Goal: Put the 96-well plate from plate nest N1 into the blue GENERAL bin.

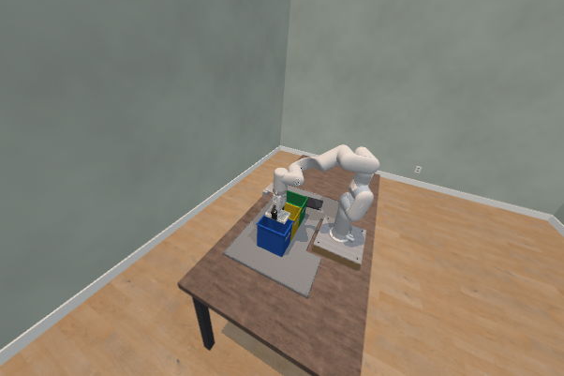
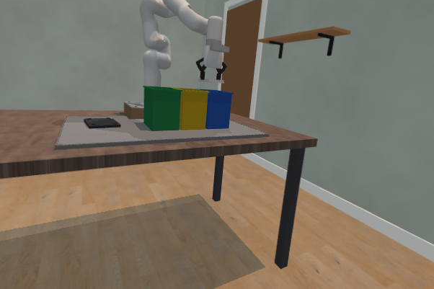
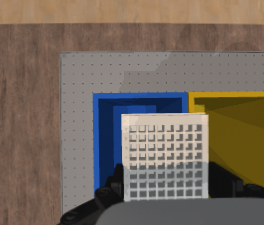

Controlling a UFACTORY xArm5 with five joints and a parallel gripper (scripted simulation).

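Now: hand 2 cm to the right of the blue bin and 15 cm above it. From my hand the other things lie so: yellow bin 2 cm ahead, 11 cm to the right, 15 cm below; green bin 4 cm ahead, 24 cm to the right, 15 cm below; white 96-well plate 1 cm below.
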